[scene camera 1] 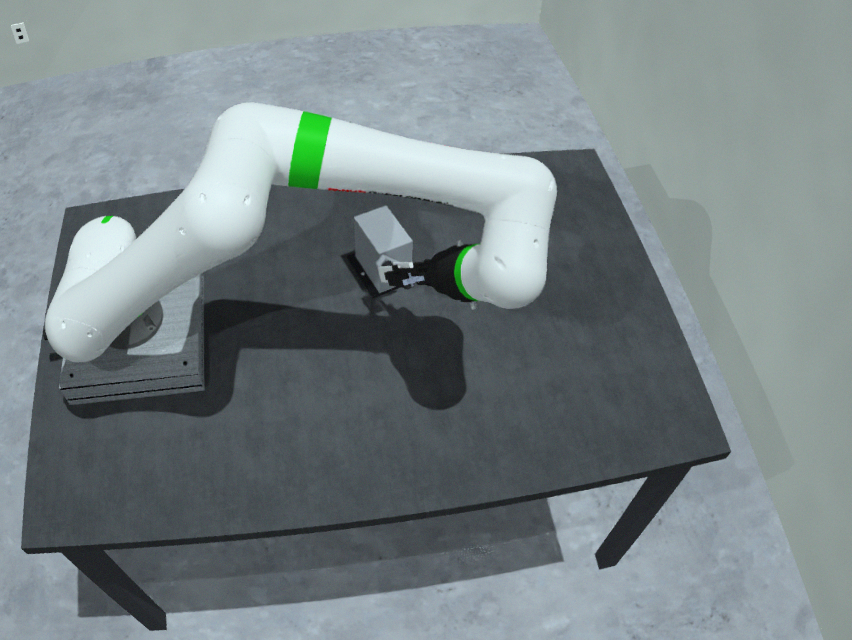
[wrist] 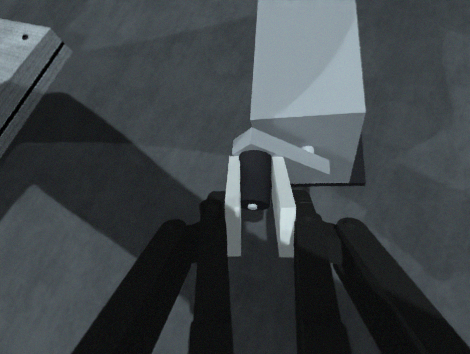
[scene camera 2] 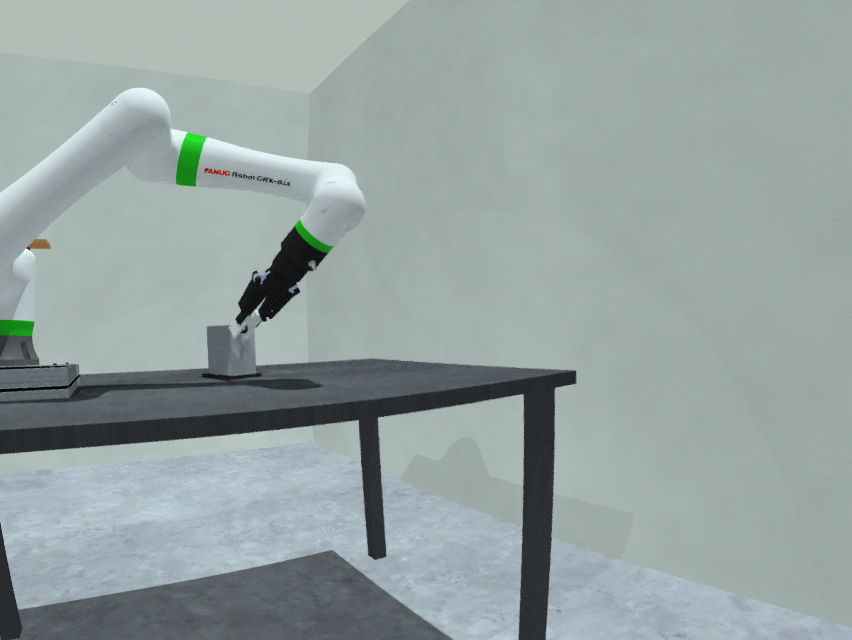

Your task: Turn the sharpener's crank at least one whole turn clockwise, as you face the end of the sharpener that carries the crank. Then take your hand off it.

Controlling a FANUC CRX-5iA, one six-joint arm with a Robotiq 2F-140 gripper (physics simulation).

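Seen in the pictures: gripper, between the fingertips: [scene camera 1: 387, 272] [wrist: 256, 176] [scene camera 2: 237, 334]; arm's base, origin of its link: [scene camera 2: 4, 365].
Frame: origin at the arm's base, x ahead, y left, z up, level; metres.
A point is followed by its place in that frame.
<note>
The sharpener [scene camera 1: 382, 230] {x 0.546, y 0.016, z 0.072 m} [scene camera 2: 220, 347] {x 0.513, y 0.003, z 0.019 m} [wrist: 305, 60] {x 0.550, y 0.009, z 0.072 m} is a light grey box on a thin black base [scene camera 1: 356, 272] {x 0.492, y 0.028, z -0.052 m} [scene camera 2: 213, 376] {x 0.495, y 0.018, z -0.052 m} [wrist: 358, 172] {x 0.602, y -0.017, z -0.048 m}. In the wrist view, its crank arm [wrist: 292, 152] slants up and left from near the white hub pin [wrist: 308, 149] {x 0.562, y -0.046, z 0.041 m} on the end face. The crank's black knob [wrist: 255, 177] {x 0.537, y -0.084, z 0.073 m} is at the arm's left end and points towards the camera. My gripper [scene camera 1: 389, 273] {x 0.530, y -0.074, z 0.049 m} [scene camera 2: 243, 327] {x 0.530, y -0.074, z 0.049 m} [wrist: 256, 176] {x 0.530, y -0.074, z 0.049 m} is shut on the knob, with one pale fingertip pad on each side. In the scene views the gripper hides much of the crank.
The sharpener stands on the dark table [scene camera 1: 413, 454] {x 0.478, y -0.412, z -0.056 m} [scene camera 2: 440, 385] {x 0.749, y -0.505, z -0.056 m}. The arm's grey mounting block [scene camera 1: 137, 385] {x 0.000, y -0.154, z -0.012 m} [scene camera 2: 41, 382] {x 0.079, y -0.165, z -0.025 m} [wrist: 25, 75] {x 0.159, y 0.045, z -0.019 m} is to the left. The white arm [scene camera 1: 413, 165] {x 0.528, y -0.210, z 0.438 m} [scene camera 2: 254, 165] {x 0.507, y -0.217, z 0.406 m} reaches above the sharpener and comes down to the gripper from the right.
</note>
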